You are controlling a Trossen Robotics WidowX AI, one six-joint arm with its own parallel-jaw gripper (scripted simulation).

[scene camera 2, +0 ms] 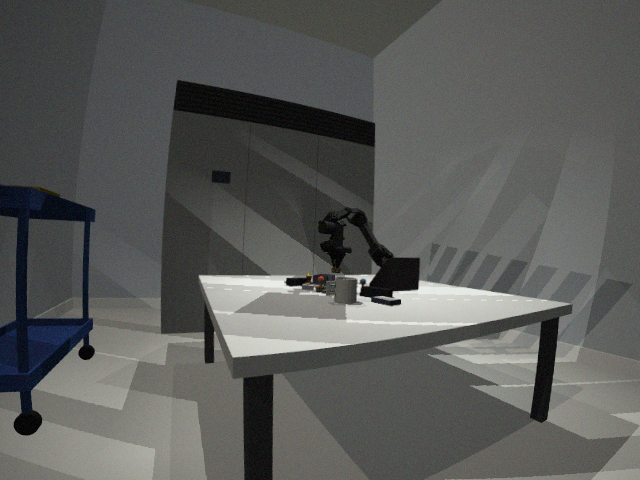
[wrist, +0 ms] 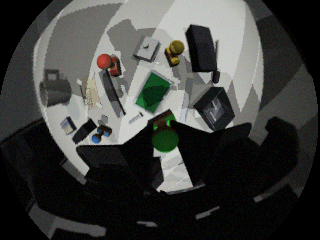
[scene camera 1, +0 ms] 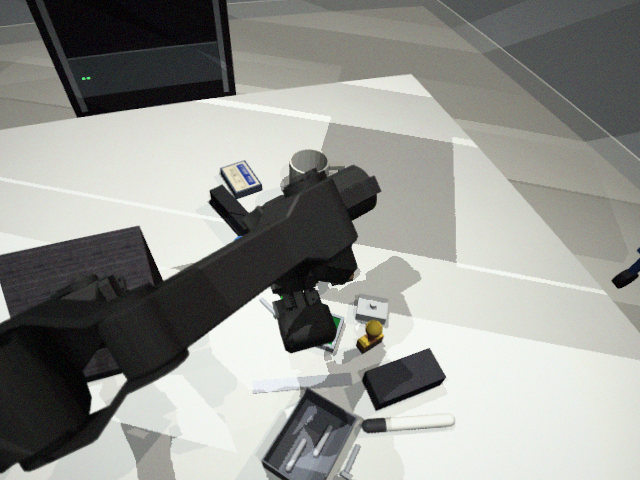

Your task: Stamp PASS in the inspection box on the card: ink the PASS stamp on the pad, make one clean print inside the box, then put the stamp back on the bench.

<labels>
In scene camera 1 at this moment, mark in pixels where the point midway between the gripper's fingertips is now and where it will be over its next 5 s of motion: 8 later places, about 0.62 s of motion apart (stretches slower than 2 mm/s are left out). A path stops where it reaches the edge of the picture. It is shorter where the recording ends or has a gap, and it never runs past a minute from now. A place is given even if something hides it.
My gripper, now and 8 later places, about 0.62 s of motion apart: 291,310; 315,298; 316,302; 316,306; 315,310; 314,314; 314,316; 313,315; 315,308
</labels>
